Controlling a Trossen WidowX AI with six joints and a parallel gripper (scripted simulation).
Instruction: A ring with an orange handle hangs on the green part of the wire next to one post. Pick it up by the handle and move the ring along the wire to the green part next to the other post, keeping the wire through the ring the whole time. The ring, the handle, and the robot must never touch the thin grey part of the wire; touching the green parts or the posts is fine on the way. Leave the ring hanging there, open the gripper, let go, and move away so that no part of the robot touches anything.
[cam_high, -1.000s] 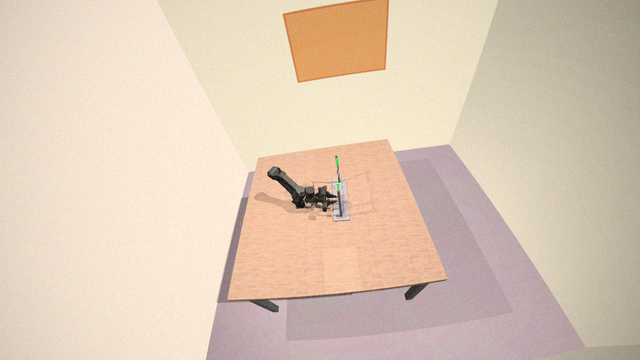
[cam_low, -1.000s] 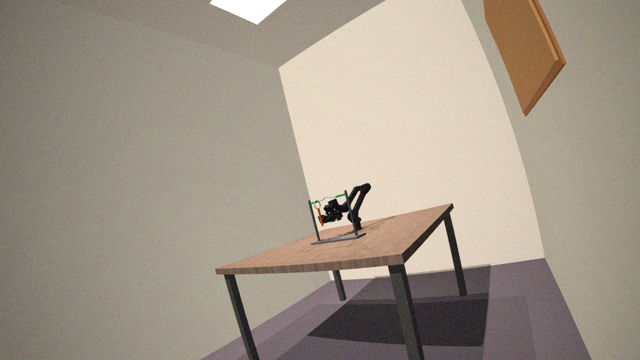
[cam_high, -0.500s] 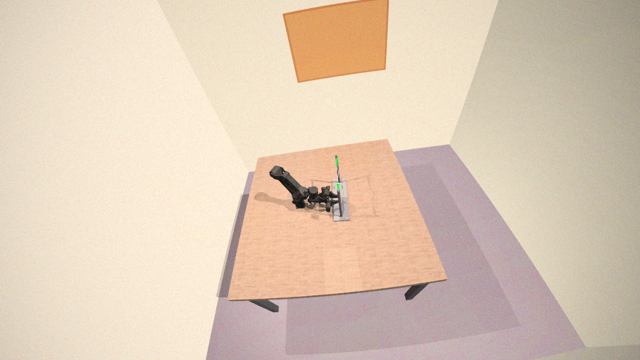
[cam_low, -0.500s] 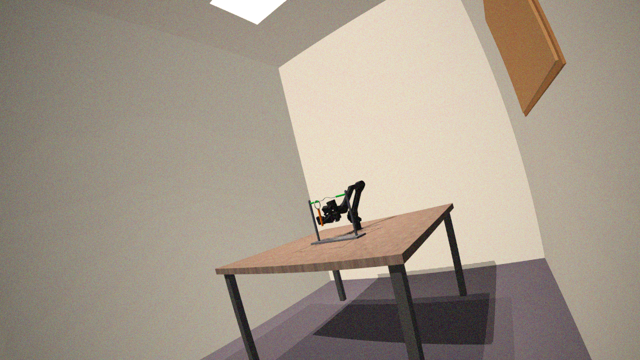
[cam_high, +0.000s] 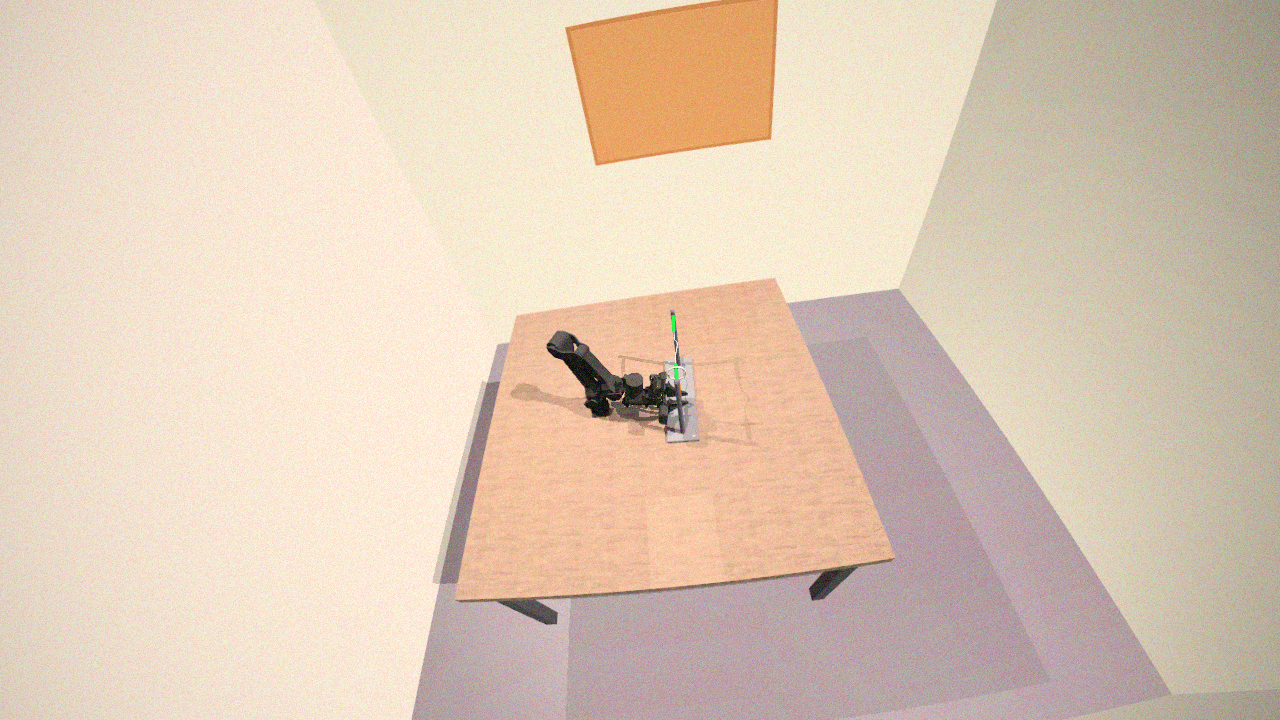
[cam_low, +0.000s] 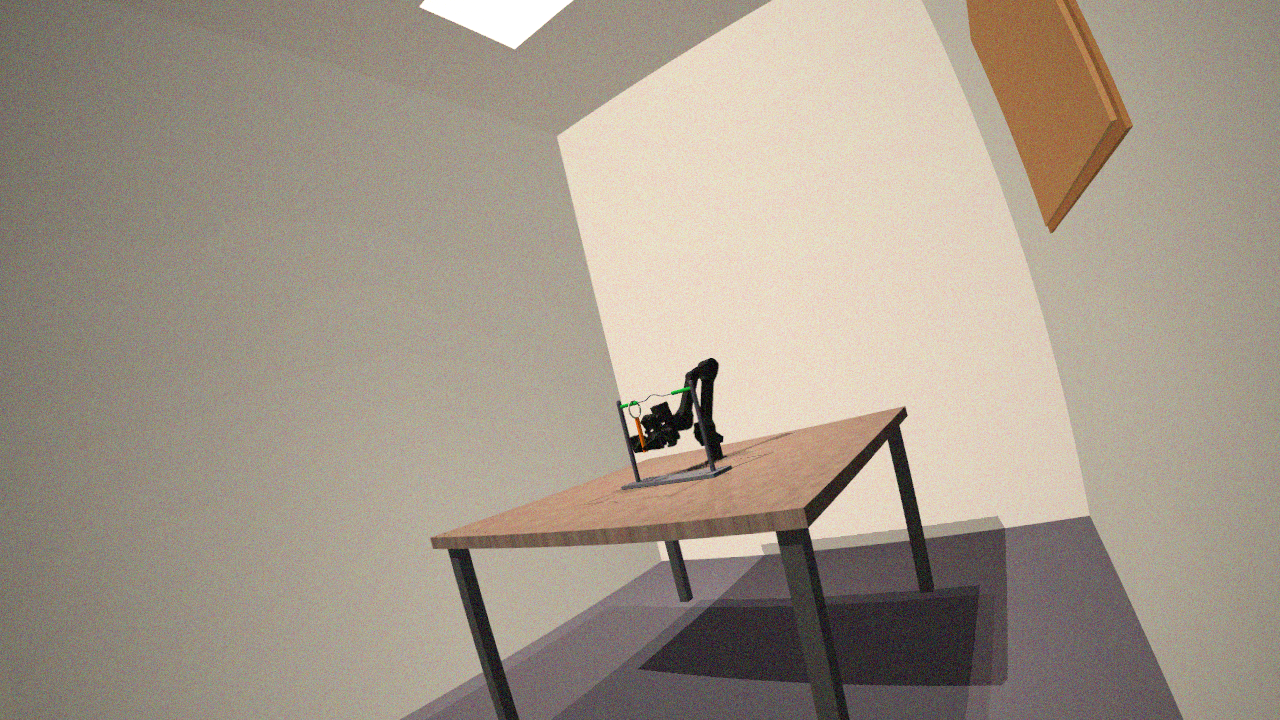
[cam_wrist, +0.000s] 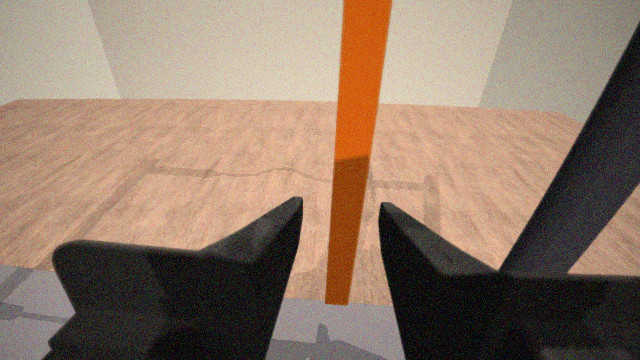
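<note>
The ring with orange handle is 90 mm above my gripper tip and 30 mm behind it.
</note>
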